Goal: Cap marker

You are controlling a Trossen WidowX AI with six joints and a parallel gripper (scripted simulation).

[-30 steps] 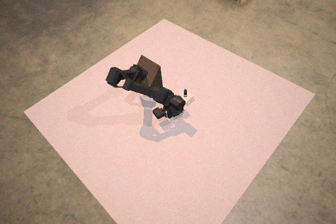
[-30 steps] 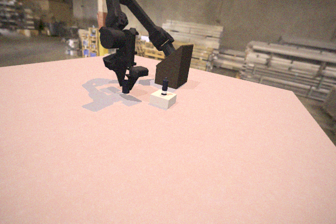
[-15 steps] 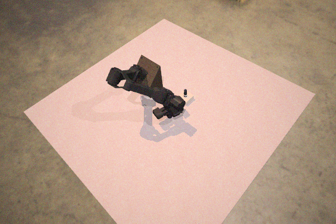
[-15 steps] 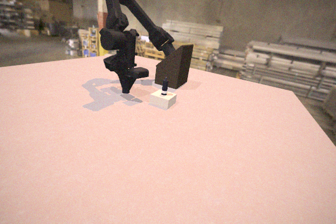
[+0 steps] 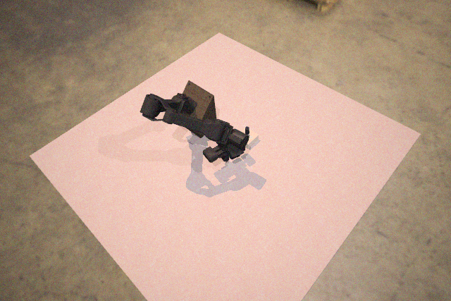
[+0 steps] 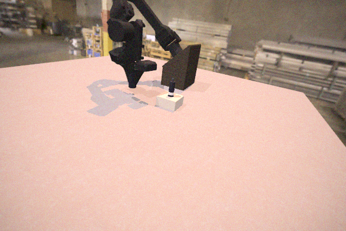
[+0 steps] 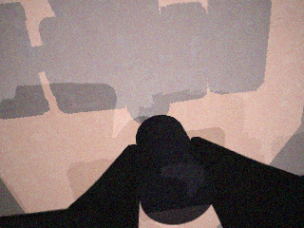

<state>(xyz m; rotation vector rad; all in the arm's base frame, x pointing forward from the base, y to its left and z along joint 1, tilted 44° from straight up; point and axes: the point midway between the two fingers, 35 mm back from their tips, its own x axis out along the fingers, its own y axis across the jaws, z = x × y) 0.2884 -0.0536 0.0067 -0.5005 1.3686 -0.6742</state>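
Right now my gripper tip is 20 mm past the dark marker, 160 mm to the right of it and 30 mm below it. Also, from my gripper tip: dark cylindrical cap 10 mm above; then cream holder block 20 mm behind, 160 mm to the left, 20 mm below.
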